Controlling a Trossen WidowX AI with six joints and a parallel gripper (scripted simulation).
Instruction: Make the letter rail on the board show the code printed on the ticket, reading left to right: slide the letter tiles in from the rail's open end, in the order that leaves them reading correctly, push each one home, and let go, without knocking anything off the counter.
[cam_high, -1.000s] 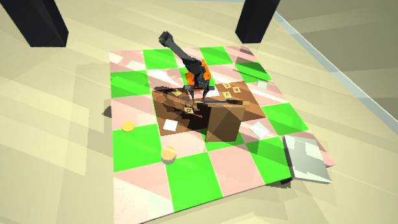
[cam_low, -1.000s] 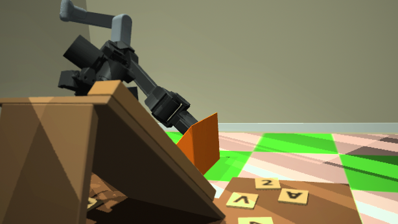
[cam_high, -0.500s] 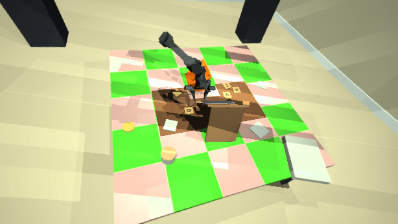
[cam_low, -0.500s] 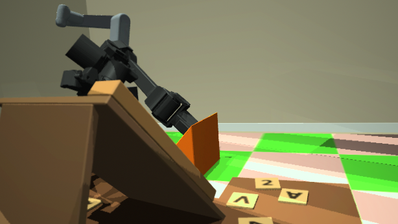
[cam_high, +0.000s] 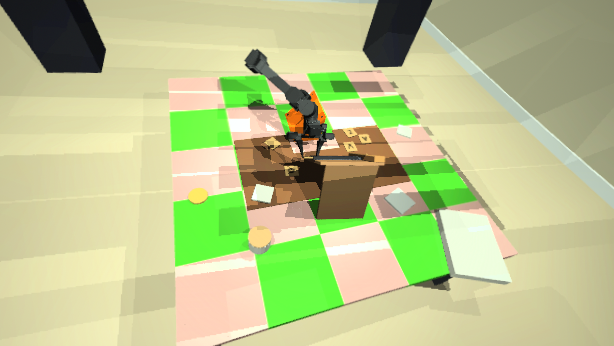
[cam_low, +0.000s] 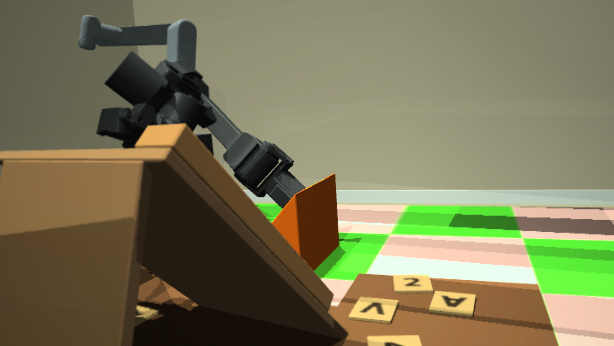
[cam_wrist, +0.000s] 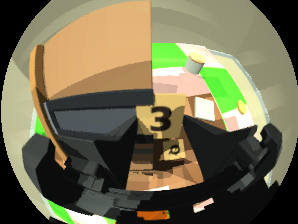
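Now: gripper tip 14 cm to the right of the ticket, 8 cm above it and 4 cm past it. The rest, counted from my gripper tip: tan tile (right at my gripper tip); white slab (58 cm to the left, 43 cm ahead, 14 cm below).
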